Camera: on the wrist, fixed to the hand. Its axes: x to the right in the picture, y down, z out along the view.
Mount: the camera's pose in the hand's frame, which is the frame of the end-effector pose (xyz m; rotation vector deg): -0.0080 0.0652 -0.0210 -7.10 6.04 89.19
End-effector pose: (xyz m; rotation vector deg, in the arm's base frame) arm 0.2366 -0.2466 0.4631 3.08 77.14 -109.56
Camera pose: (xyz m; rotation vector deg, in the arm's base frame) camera 0.2739 -0.2337 0.4066 49.58 52.17 -28.37
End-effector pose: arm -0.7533 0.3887 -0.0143 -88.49 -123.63 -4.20
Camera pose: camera -0.6851 0.3986 -0.0141 -155.04 -24.15 12.72
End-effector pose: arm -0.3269 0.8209 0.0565 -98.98 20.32 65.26
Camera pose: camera -0.3642 0.7709 0.0270 80.41 -106.70 -116.52
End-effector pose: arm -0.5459 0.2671 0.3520 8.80 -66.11 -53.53
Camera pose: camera -0.4933 0.3065 0.3729 -40.99 -43.80 22.66
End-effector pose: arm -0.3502 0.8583 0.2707 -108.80 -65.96 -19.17
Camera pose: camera -0.2969 0.8242 0.2433 -129.04 34.36 21.43
